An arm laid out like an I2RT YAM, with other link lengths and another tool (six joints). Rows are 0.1 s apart.
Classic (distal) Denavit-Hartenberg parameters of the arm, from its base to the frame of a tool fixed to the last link. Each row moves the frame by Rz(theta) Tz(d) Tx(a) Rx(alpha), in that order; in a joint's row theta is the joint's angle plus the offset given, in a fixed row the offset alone. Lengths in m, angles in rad.
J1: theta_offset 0; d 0.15; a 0.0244; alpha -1.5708
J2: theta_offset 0; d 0; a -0.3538; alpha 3.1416
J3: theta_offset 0.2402; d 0; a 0.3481; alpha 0
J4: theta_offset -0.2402; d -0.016; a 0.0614; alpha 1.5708
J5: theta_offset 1.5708; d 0.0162; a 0; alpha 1.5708
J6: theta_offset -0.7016; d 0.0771; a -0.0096; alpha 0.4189
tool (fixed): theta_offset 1.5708; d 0.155; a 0; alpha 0
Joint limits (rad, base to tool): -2.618..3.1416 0..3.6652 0..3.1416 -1.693..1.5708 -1.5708..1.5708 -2.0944..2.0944
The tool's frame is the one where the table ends.
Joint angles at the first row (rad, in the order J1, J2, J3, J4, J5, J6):
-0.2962, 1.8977, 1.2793, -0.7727, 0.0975, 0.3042
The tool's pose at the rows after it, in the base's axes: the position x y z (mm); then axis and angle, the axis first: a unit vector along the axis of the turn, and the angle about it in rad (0 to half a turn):
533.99 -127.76 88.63 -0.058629 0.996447 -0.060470 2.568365
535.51 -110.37 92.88 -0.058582 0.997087 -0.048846 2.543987
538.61 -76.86 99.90 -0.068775 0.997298 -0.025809 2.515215
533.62 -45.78 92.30 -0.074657 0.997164 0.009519 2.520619
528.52 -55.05 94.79 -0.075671 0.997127 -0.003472 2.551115
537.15 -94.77 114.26 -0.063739 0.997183 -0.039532 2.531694
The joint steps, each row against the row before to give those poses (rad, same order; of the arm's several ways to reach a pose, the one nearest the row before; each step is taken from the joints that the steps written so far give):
0.0038, -0.0153, -0.0160, 0.0137, -0.0199, 0.0111
0.0236, -0.0206, -0.0203, 0.0138, -0.0244, 0.0213
0.0481, -0.0248, -0.0183, 0.0080, -0.0385, 0.0241
0.0340, -0.0023, -0.0255, 0.0015, -0.0549, 0.0145
-0.0073, 0.0008, 0.0186, -0.0412, 0.0305, -0.0076
-0.0511, -0.0027, 0.0500, -0.0160, 0.0480, -0.0191

